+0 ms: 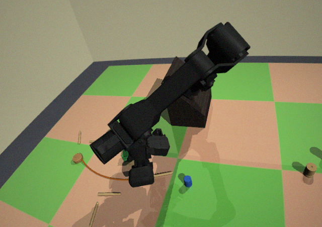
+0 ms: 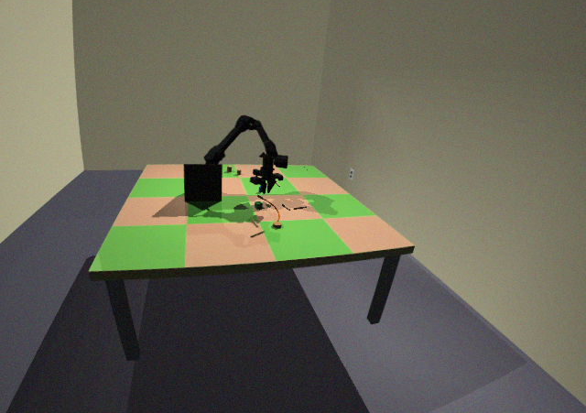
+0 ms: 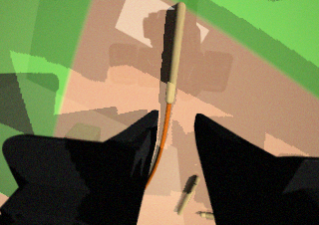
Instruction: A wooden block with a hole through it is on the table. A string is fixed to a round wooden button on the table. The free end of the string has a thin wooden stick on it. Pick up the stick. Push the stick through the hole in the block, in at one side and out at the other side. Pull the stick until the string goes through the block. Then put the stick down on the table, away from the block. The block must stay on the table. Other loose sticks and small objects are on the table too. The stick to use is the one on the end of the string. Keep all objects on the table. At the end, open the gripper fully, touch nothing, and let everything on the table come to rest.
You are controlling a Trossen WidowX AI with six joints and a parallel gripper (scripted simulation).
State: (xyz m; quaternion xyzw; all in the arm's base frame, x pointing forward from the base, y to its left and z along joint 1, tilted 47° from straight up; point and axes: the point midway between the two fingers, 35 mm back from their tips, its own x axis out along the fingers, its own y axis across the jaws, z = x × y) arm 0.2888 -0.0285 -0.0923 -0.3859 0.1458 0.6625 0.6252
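Now: gripper tip 3 cm above the thin stick, 2 cm to the right of it and 1 cm past it. Round my gripper tip: green block: 10 cm to the right, 7 cm behind, 2 cm below; then round wooden button: 31 cm to the right, 4 cm behind, 3 cm below; then blue cylinder: 12 cm to the left, 2 cm below, 1 cm ahead.
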